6 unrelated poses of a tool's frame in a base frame.
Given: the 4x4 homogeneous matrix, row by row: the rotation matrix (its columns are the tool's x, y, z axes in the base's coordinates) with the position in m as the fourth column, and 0 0 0 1 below. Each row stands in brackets.
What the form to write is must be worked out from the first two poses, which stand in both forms.
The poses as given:
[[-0.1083, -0.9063, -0.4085, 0.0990], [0.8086, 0.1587, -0.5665, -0.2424], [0.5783, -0.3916, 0.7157, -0.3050], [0, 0, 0, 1]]
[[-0.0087, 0.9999, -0.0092, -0.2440], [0.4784, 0.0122, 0.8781, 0.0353], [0.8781, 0.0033, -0.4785, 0.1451], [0, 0, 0, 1]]
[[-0.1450, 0.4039, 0.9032, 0.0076], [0.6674, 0.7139, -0.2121, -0.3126], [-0.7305, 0.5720, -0.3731, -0.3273], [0, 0, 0, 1]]
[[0.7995, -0.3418, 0.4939, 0.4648], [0.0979, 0.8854, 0.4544, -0.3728], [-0.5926, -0.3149, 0.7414, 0.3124], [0, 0, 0, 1]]
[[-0.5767, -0.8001, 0.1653, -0.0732], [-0.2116, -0.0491, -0.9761, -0.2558], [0.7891, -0.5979, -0.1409, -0.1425], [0, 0, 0, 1]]
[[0.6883, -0.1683, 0.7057, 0.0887], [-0.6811, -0.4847, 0.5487, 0.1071], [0.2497, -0.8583, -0.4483, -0.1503], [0, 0, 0, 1]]
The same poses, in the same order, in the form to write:
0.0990, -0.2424, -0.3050; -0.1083, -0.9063, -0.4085; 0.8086, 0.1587, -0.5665; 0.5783, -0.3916, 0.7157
-0.2440, 0.0353, 0.1451; -0.0087, 0.9999, -0.0092; 0.4784, 0.0122, 0.8781; 0.8781, 0.0033, -0.4785
0.0076, -0.3126, -0.3273; -0.1450, 0.4039, 0.9032; 0.6674, 0.7139, -0.2121; -0.7305, 0.5720, -0.3731
0.4648, -0.3728, 0.3124; 0.7995, -0.3418, 0.4939; 0.0979, 0.8854, 0.4544; -0.5926, -0.3149, 0.7414
-0.0732, -0.2558, -0.1425; -0.5767, -0.8001, 0.1653; -0.2116, -0.0491, -0.9761; 0.7891, -0.5979, -0.1409
0.0887, 0.1071, -0.1503; 0.6883, -0.1683, 0.7057; -0.6811, -0.4847, 0.5487; 0.2497, -0.8583, -0.4483

